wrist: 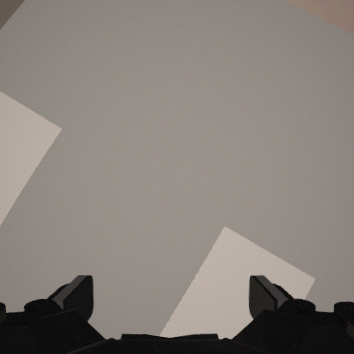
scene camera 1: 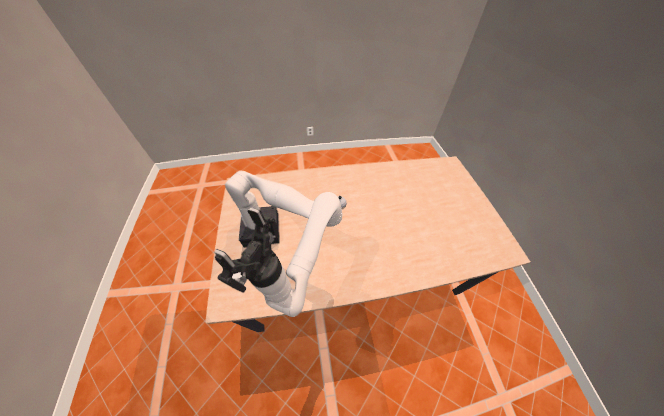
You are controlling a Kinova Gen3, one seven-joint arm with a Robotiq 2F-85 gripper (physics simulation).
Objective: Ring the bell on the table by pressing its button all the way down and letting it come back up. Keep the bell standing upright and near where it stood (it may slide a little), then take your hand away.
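Frame: origin at the arm's base, x ahead, y left, z up, level; millimetres.
Seen in the pictures: gripper, fingertip midpoint: (wrist: pixel 170 293) (scene camera 1: pixel 236 229).
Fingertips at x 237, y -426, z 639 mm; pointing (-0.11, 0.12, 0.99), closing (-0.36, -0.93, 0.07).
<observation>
A point is followed by its place in that frame.
The bell (scene camera 1: pixel 343 202) {x 472, y 179, z -49 mm} stands on the table (scene camera 1: pixel 425 220) {x 963, y 84, z -86 mm}, small and silvery with a black button on top. It is partly hidden behind the white bend of my arm in the scene view. It does not show in the wrist view. My gripper (scene camera 1: pixel 238 237) {x 237, y -426, z 639 mm} (wrist: pixel 170 293) {x 237, y -426, z 639 mm} is open, with nothing between its fingers. It is raised above the left part of the table, well to the left of the bell and apart from it. Its fingers point up and away from the table top.
My white arm (scene camera 1: pixel 311 240) {x 338, y -304, z 380 mm} bends over the left half of the table, close to the bell in the scene view. Its black base (scene camera 1: pixel 272 220) stands near the left edge. The wrist view shows a plain grey surface with pale rectangular patches (wrist: pixel 250 270).
</observation>
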